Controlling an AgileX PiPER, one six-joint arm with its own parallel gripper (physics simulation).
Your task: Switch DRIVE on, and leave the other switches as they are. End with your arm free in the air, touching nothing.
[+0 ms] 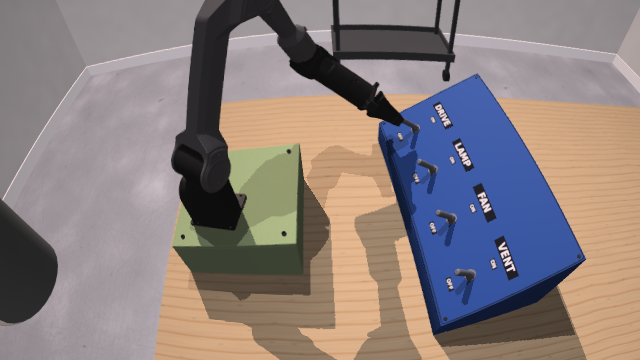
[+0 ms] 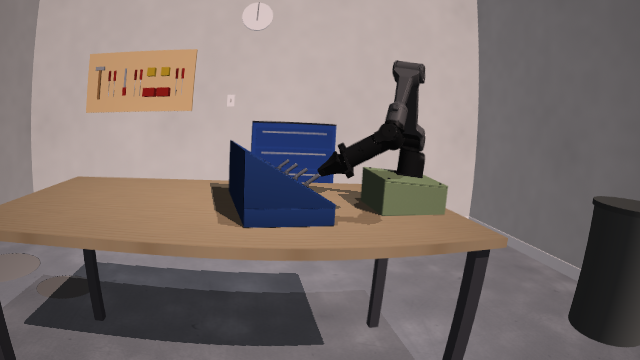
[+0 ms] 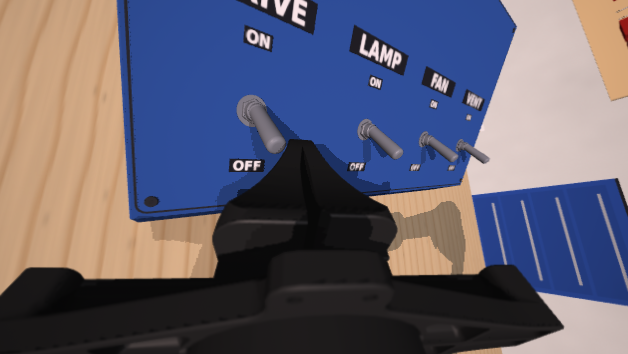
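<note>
A blue sloped panel carries the toggle switches. The DRIVE lever leans toward its OFF label. The LAMP lever, the FAN lever and the VENT lever also lean toward OFF. My gripper is shut with nothing between its fingers. Its tips are right beside the free end of the DRIVE lever, on the OFF side; whether they touch it I cannot tell.
The panel stands on a wooden table. My arm is mounted on a green block. A blue drawer cabinet stands behind the table. A dark cart stands beyond the table's far edge.
</note>
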